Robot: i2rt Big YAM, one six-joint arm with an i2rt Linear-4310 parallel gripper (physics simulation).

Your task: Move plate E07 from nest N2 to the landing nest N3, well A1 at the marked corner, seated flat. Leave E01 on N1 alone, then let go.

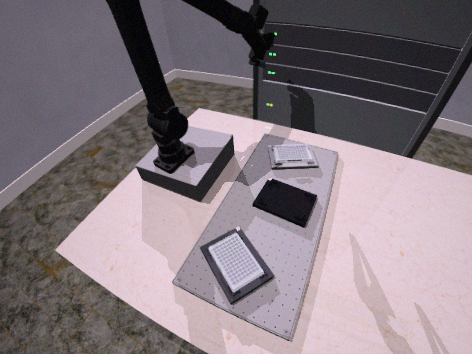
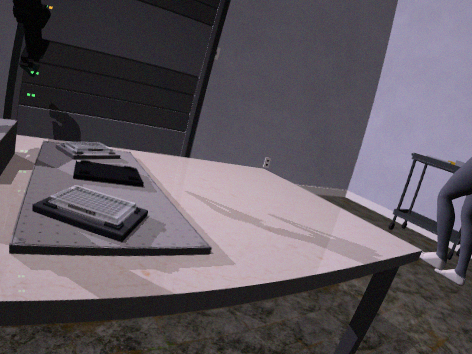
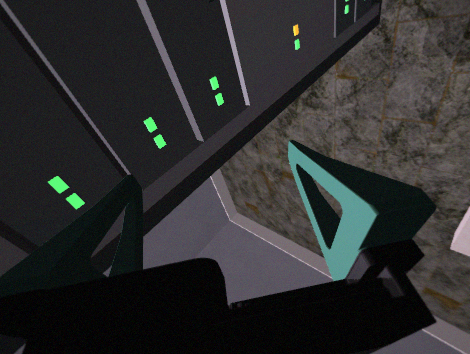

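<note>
Two clear-white well plates sit on nests. One plate [image 1: 236, 261] [image 2: 92, 204] is on a dark grey nest [image 1: 232, 296] [image 2: 120, 233] at the near end. The other plate [image 1: 292, 153] [image 2: 86, 147] is on a light grey nest [image 1: 295, 166] at the far end. A black nest [image 1: 285, 202] [image 2: 107, 173] between them bears no plate and has a small pale mark at one corner. No plate or nest label is readable, so I cannot tell E07 from E01. My gripper [image 1: 257, 62] [image 2: 30, 66] [image 3: 212, 164] is open and empty, high above the table's far side, apart from both plates.
The nests stand on a perforated grey board [image 1: 285, 300] [image 2: 172, 235]. The arm's base stands on a grey block [image 1: 212, 150] beside it. A dark rack cabinet [image 1: 410, 145] [image 3: 280, 107] rises behind the table. A cart [image 2: 425, 159] and a person's legs [image 2: 446, 227] show at right.
</note>
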